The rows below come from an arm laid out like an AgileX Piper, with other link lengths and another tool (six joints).
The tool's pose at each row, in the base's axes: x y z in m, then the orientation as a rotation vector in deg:
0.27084 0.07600 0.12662 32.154 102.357 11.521
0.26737 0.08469 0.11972 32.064 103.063 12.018
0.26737 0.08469 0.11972 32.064 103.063 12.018
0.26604 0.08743 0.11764 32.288 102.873 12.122
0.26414 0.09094 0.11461 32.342 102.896 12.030
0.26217 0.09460 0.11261 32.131 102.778 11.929
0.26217 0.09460 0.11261 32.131 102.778 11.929
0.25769 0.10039 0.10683 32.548 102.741 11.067
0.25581 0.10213 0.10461 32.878 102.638 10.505
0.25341 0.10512 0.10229 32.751 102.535 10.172
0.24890 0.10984 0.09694 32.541 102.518 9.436
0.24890 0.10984 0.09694 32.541 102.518 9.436
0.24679 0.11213 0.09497 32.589 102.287 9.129
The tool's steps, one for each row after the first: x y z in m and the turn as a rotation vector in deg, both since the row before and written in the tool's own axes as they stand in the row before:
0.01070 0.00375 -0.00257 -0.217 0.793 0.083
0.00000 0.00000 0.00000 0.000 0.000 0.000
0.00335 0.00116 -0.00101 0.014 -0.139 0.233
0.00465 0.00126 -0.00138 0.094 0.001 -0.014
0.00385 0.00180 -0.00178 -0.076 -0.152 -0.176
0.00000 0.00000 0.00000 0.000 0.000 0.000
0.00859 0.00142 -0.00333 0.775 -0.229 -0.150
0.00310 0.00007 -0.00137 0.521 -0.218 -0.046
0.00387 0.00096 -0.00205 0.123 -0.193 -0.237
0.00768 0.00064 -0.00344 0.356 -0.219 -0.513
0.00000 0.00000 0.00000 0.000 0.000 0.000
0.00316 0.00060 -0.00180 0.178 -0.293 -0.085

